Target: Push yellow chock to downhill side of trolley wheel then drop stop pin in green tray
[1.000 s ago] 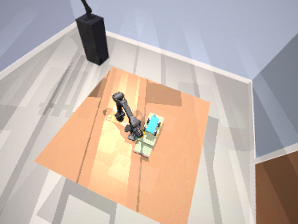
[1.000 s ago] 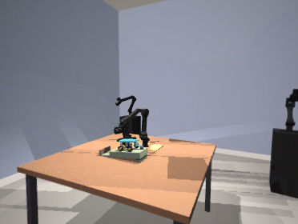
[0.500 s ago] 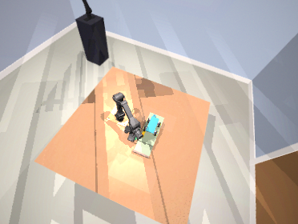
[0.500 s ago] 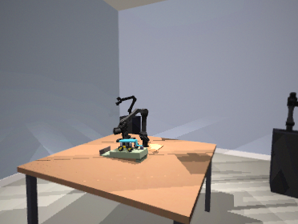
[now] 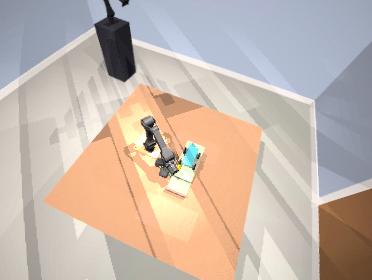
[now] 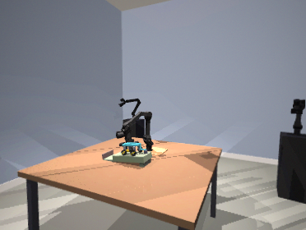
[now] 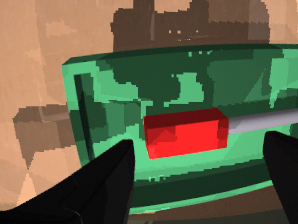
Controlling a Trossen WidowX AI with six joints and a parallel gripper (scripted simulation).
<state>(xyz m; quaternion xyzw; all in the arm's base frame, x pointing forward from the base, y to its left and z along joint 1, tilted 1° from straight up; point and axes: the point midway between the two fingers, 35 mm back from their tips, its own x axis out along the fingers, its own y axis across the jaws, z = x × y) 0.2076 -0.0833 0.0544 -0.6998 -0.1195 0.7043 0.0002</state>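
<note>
Right now the red-headed stop pin is 20 mm to the left of my gripper tip and 10 mm below it. Round my gripper tip: ramp (120 mm ahead, 110 mm to the left, 20 mm above); yellow chock (80 mm ahead, 60 mm above, 20 mm to the left); green tray (30 mm below, 10 mm to the left).
</note>
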